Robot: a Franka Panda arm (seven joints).
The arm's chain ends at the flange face. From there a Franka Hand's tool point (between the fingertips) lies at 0.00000 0.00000 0.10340 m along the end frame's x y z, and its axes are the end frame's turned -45 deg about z.
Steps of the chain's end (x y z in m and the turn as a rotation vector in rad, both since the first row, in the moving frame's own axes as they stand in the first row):
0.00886 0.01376 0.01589 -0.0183 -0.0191 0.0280
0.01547 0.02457 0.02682 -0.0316 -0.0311 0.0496
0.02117 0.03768 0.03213 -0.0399 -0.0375 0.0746
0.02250 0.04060 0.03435 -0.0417 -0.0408 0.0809
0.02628 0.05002 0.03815 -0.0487 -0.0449 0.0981
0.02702 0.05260 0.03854 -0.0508 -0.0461 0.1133
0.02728 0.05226 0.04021 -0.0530 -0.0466 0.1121
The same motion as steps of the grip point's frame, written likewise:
-0.00620 0.01590 0.01585 0.0006 -0.0264 0.0280
-0.01102 0.02824 0.02672 -0.0004 -0.0443 0.0496
-0.01733 0.04158 0.03198 -0.0017 -0.0547 0.0746
-0.01882 0.04444 0.03417 -0.0006 -0.0583 0.0809
-0.02363 0.05389 0.03792 -0.0027 -0.0662 0.0981
-0.02517 0.05624 0.03830 -0.0033 -0.0685 0.1133
-0.02495 0.05630 0.03995 -0.0045 -0.0704 0.1121

